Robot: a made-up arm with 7 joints. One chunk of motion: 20 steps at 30 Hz.
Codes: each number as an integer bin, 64 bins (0 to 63) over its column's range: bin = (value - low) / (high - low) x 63, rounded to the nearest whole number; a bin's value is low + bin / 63 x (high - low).
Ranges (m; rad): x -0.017..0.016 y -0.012..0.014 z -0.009..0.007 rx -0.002..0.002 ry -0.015..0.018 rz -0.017..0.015
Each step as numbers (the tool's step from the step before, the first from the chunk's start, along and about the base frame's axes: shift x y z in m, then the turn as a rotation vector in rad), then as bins.
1 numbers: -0.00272 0.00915 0.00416 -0.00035 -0.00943 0.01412
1 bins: 27 51 52 26 11 61
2 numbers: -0.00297 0.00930 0.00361 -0.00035 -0.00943 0.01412
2 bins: 27 52 50 26 11 61
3 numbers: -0.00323 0.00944 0.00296 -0.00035 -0.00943 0.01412
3 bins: 26 52 47 26 11 61
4 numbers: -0.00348 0.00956 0.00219 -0.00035 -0.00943 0.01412
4 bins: 26 52 44 26 11 61
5 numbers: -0.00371 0.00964 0.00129 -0.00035 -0.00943 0.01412
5 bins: 25 52 41 26 11 61
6 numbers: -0.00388 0.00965 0.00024 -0.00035 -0.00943 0.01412
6 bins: 25 52 36 26 11 61
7 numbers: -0.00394 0.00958 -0.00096 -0.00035 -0.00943 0.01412
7 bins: 25 52 32 26 11 61
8 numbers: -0.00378 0.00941 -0.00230 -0.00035 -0.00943 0.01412
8 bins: 25 52 26 26 11 61
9 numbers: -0.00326 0.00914 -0.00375 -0.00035 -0.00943 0.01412
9 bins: 26 51 21 26 11 61
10 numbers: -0.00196 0.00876 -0.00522 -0.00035 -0.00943 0.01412
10 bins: 29 50 15 26 11 61
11 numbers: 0.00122 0.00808 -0.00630 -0.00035 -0.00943 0.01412
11 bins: 35 49 11 26 11 61
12 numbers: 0.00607 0.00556 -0.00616 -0.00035 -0.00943 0.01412
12 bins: 44 43 11 26 11 61
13 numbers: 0.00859 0.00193 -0.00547 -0.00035 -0.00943 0.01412
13 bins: 49 34 14 26 11 61
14 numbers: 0.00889 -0.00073 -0.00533 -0.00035 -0.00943 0.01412
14 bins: 49 27 14 26 11 61
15 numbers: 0.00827 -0.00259 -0.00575 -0.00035 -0.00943 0.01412
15 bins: 48 23 13 26 11 61
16 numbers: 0.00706 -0.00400 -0.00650 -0.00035 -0.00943 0.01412
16 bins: 46 19 10 26 11 61
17 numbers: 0.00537 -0.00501 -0.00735 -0.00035 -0.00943 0.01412
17 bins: 43 17 6 26 11 61
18 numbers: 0.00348 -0.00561 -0.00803 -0.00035 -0.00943 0.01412
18 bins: 39 15 4 26 11 61
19 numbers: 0.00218 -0.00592 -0.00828 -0.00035 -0.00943 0.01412
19 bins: 37 15 3 26 11 61
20 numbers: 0.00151 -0.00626 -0.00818 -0.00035 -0.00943 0.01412
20 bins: 35 14 3 26 11 61
